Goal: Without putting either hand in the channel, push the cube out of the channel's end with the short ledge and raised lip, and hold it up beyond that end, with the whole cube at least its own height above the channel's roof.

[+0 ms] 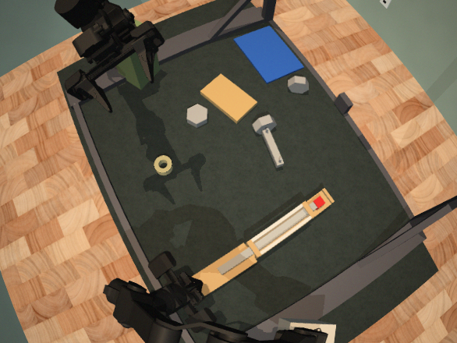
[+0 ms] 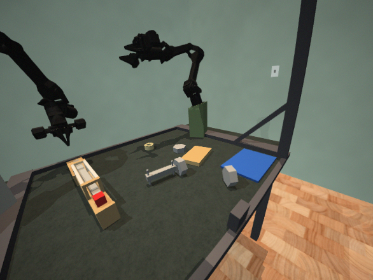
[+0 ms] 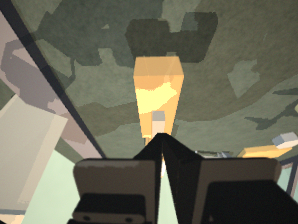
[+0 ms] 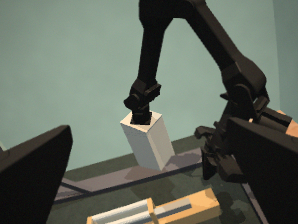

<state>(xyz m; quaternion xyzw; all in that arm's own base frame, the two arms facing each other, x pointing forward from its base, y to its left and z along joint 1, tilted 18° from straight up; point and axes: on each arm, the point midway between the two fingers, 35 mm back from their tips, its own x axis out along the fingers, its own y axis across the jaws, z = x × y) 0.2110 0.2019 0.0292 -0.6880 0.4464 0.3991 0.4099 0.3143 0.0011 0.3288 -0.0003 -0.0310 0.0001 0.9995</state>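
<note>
My left hand is 380 mm past the red cube, 90 mm above it and 30 mm to the left of it. The rest, counted from my left hand: grey hammer-shaped tool: 370 mm behind, 230 mm to the right, 120 mm below; then blue slab: 560 mm behind, 540 mm to the right, 140 mm below; then orange slab: 440 mm to the right, 350 mm behind, 140 mm below.
</note>
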